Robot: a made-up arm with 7 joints.
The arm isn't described. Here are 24 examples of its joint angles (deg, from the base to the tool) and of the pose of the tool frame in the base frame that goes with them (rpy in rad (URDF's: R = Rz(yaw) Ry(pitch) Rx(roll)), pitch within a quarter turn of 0, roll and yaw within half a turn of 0; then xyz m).
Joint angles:
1: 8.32 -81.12 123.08 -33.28 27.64 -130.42 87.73
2: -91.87 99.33 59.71 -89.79 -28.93 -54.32 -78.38
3: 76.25 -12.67 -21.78 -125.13 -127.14 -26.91 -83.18
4: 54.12 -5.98 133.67 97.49 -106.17 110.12 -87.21
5: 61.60 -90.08 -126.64 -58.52 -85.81 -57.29 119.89
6: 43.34 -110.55 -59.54 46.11 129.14 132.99 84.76
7: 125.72 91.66 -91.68 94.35 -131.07 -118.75 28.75
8: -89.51 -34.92 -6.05 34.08 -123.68 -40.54 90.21
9: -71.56 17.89 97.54 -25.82 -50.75 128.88 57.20
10: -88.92 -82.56 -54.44 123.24 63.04 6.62 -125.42
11: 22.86 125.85 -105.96 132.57 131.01 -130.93 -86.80
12: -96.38 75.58 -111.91 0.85 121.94 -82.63 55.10
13: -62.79 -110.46 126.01 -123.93 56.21 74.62 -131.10
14: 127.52 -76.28 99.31 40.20 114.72 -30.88 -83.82
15: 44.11 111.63 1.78 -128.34 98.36 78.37 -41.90
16: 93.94 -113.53 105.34 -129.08 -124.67 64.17 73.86
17: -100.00 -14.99 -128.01 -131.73 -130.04 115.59 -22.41
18: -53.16 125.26 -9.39 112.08 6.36 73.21 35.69
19: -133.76 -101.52 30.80 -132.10 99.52 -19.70 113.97
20: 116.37 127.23 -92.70 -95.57 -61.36 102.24 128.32
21: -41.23 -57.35 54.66 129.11 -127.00 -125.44 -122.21
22: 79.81 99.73 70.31 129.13 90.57 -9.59 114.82
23: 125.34 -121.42 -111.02 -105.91 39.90 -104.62 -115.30
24: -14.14 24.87 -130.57 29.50 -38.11 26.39 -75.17
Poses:
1: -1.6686 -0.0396 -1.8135 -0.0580 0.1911 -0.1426
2: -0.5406 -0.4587 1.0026 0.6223 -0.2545 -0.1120
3: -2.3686 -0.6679 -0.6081 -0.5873 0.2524 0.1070
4: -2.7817 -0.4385 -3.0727 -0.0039 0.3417 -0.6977
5: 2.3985 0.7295 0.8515 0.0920 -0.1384 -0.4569
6: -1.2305 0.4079 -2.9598 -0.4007 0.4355 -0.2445
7: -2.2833 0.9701 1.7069 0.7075 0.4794 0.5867
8: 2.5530 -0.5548 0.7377 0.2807 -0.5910 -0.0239
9: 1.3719 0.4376 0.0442 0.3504 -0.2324 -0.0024
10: -1.4660 -0.8483 0.1197 -0.1743 -0.7926 0.3078
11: 1.2516 -1.2189 -0.3364 0.6146 -0.1145 0.3959
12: 0.9405 -0.9051 -1.0426 0.0554 -0.2415 -0.0312
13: 2.2981 -0.4906 -0.7391 -0.2487 0.1232 0.1051
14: 0.3636 -0.3485 -2.7137 -0.2909 0.1600 -0.3714
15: 2.5554 -0.4531 0.8928 0.4733 0.0685 -0.5451
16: 2.1522 -0.6974 2.1258 -0.2766 0.5682 0.3949
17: -0.0812 -0.8468 -1.1674 0.0268 -0.4316 0.8757
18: -1.8291 -0.4144 2.1814 -0.0009 -0.0348 0.2664
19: 1.1745 0.8998 2.5335 -0.2081 0.4419 0.0671
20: 0.5991 -0.9969 -0.0774 0.6293 0.5643 -0.0218
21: 2.9082 0.5043 -1.9550 -0.4540 -0.6966 -0.4498
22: -2.0524 0.8636 -0.3881 0.7054 0.4480 -0.4584
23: -0.7288 0.1197 2.8744 -0.5464 0.4687 -0.0682
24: -1.6664 0.8878 0.2248 -0.1286 -0.4769 -0.1286
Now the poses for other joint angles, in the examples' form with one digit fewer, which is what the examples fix.
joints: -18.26 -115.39 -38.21 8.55 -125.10 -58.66 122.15
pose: -2.065 0.384 -0.575 0.135 0.124 -0.305
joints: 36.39 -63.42 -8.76 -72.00 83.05 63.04 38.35
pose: -3.063 -0.580 -1.753 -0.159 -0.398 -0.239
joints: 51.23 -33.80 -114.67 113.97 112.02 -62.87 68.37
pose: 0.959 -0.361 -2.284 -0.174 0.748 -0.290
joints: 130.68 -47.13 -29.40 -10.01 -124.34 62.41 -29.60
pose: 1.798 1.218 0.844 0.098 0.100 0.457
